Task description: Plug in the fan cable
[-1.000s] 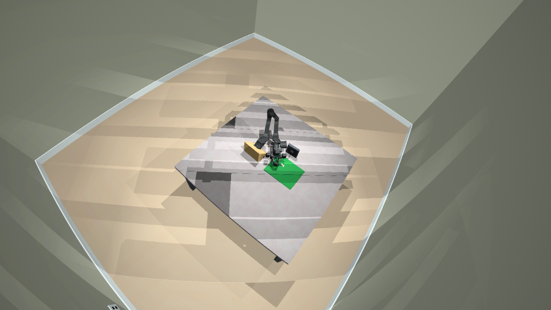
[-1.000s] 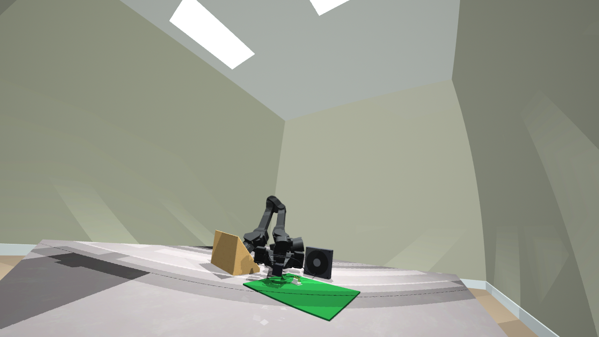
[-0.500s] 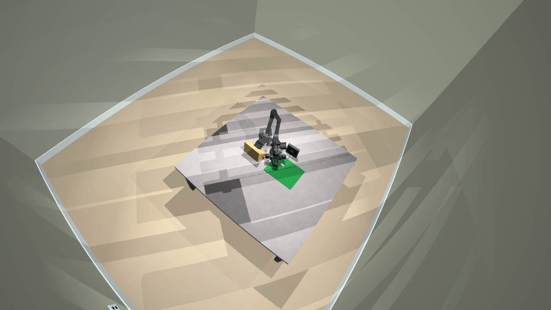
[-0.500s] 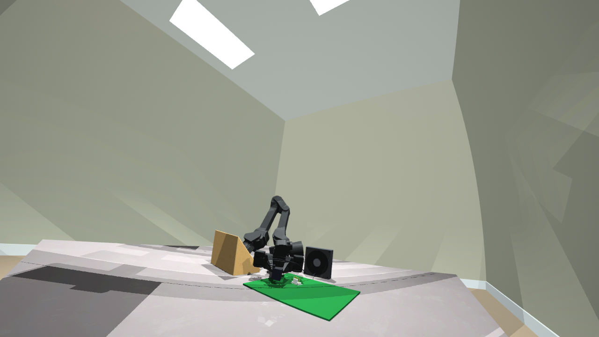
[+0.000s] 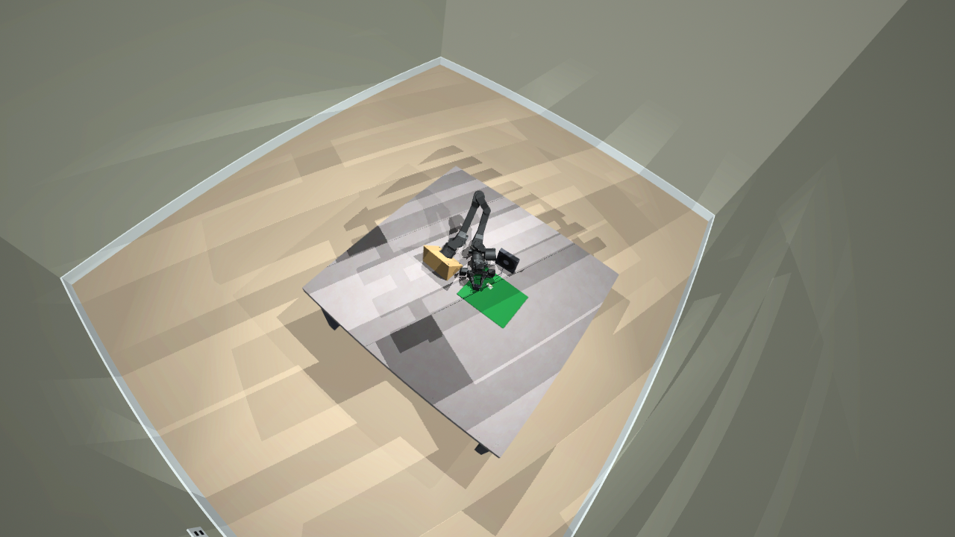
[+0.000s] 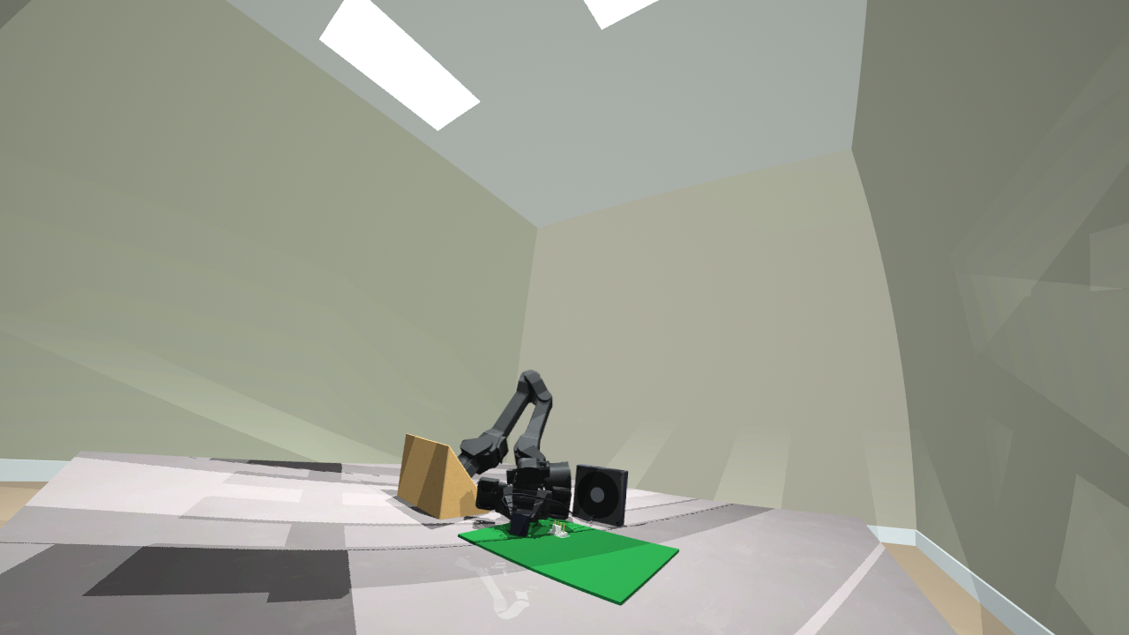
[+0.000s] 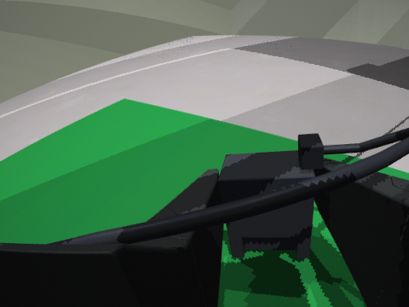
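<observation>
Right now the black fan plug is 10 mm behind my gripper tip, 10 mm to the left of it and 10 mm below it. Also, from my gripper tip: green board (80 mm ahead, 50 mm to the left, 50 mm below); black fan (230 mm to the left, 20 mm above).
</observation>
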